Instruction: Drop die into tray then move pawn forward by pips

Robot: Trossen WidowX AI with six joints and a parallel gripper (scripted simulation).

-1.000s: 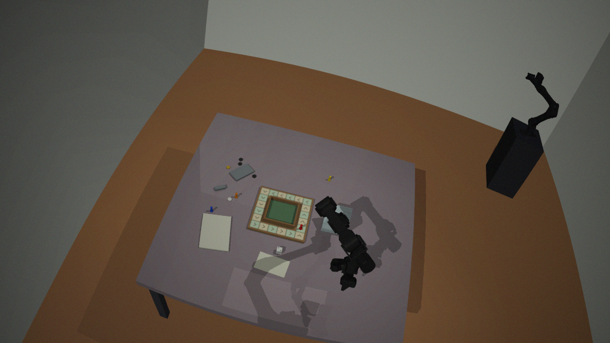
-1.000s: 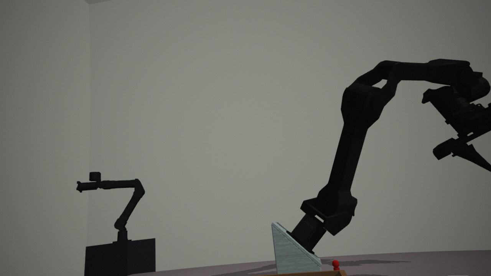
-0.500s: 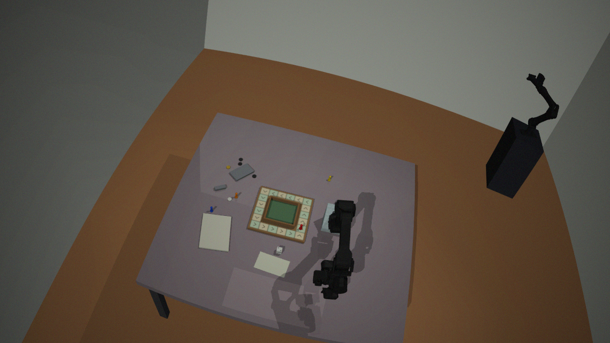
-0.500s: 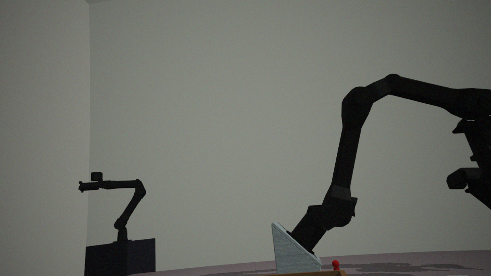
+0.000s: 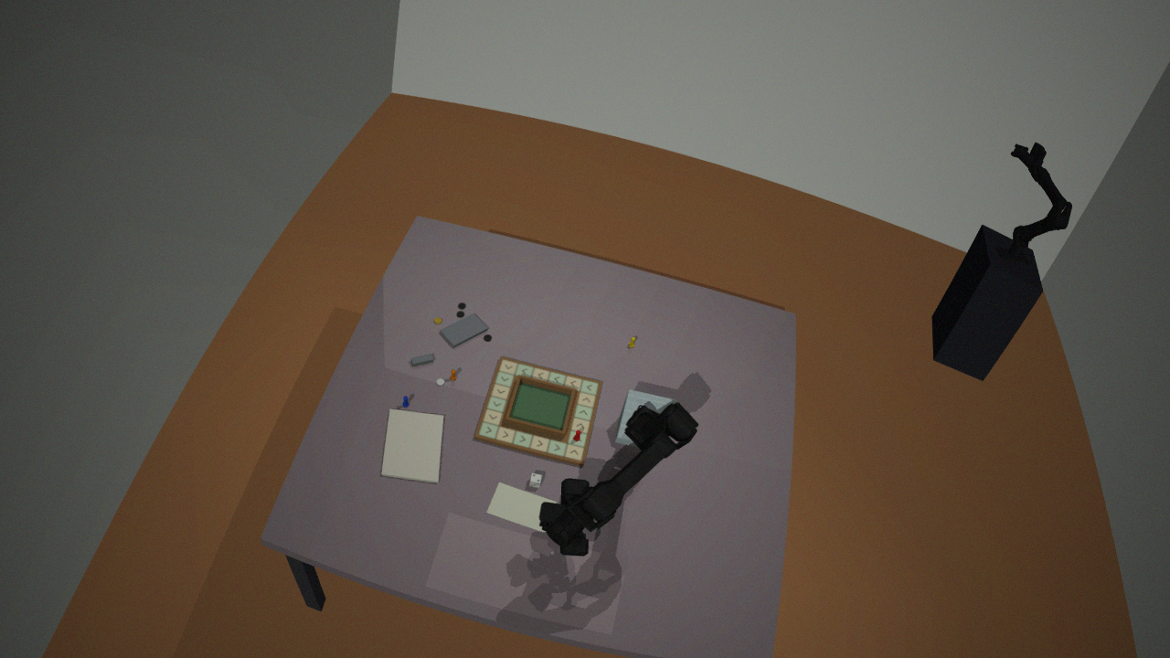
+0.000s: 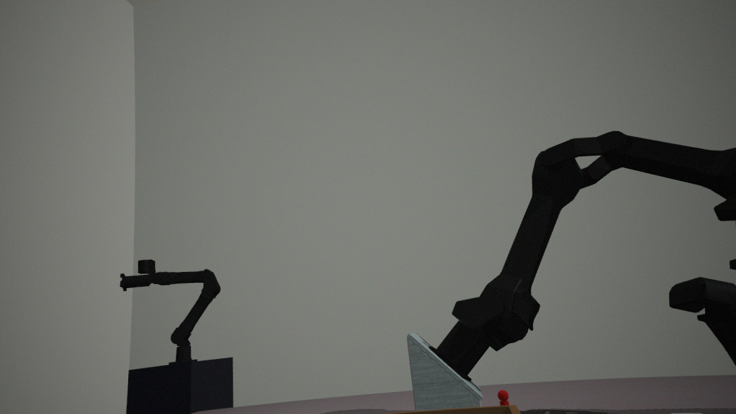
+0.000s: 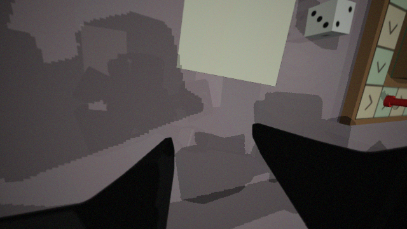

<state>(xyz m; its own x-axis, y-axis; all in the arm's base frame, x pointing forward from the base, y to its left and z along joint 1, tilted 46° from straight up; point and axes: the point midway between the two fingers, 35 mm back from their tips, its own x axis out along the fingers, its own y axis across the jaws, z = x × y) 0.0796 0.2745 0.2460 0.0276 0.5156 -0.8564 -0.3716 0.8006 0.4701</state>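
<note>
Right now my gripper tip is 110 mm short of the white die, 100 mm to the left of it and 20 mm above it. Round my gripper tip: green dice tray: 330 mm to the right, 180 mm ahead, 20 mm below; red pawn: 270 mm to the right, 60 mm ahead; yellow pawn: 670 mm to the right, 20 mm below, 20 mm ahead.
</note>
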